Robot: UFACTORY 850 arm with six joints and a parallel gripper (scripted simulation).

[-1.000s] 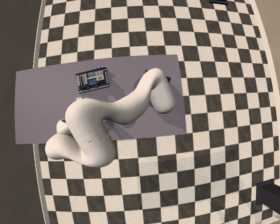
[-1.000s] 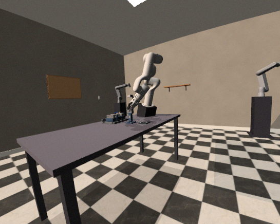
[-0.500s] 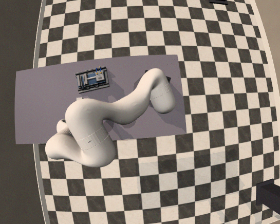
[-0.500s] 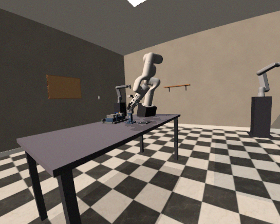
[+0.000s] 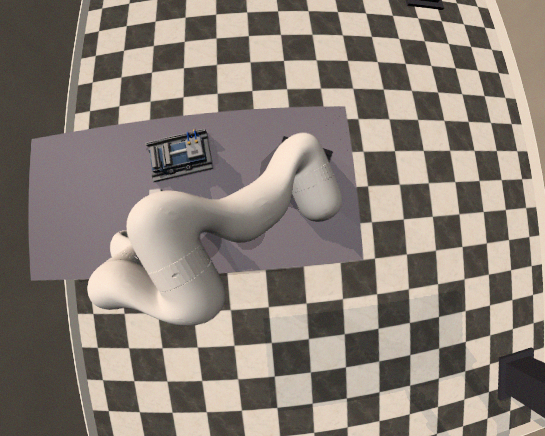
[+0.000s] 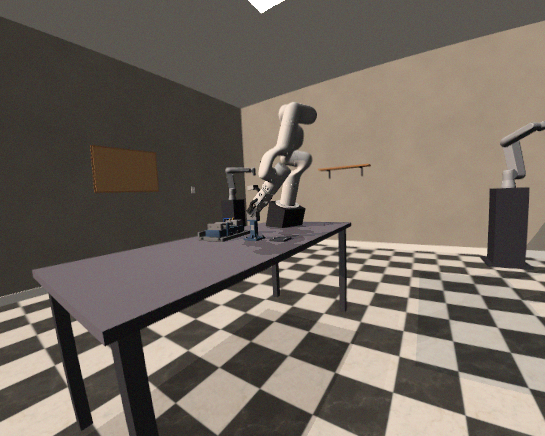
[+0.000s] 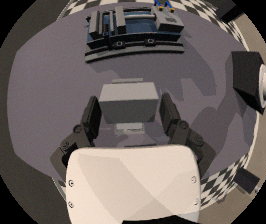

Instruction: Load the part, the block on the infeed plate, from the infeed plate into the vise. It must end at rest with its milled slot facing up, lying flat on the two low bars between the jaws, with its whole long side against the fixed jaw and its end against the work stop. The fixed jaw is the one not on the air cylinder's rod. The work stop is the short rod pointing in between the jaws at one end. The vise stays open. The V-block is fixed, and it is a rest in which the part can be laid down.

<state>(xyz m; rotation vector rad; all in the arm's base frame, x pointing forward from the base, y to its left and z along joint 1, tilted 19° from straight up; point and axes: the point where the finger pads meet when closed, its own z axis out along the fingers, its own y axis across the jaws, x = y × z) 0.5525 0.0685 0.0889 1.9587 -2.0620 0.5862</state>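
My gripper is now 1 cm to the left of the part and 1 cm above it. The rest, counted from my hand: vise: 1 cm behind, 24 cm to the right, 12 cm below; air cylinder rod: 3 cm behind, 24 cm to the right, 9 cm below.
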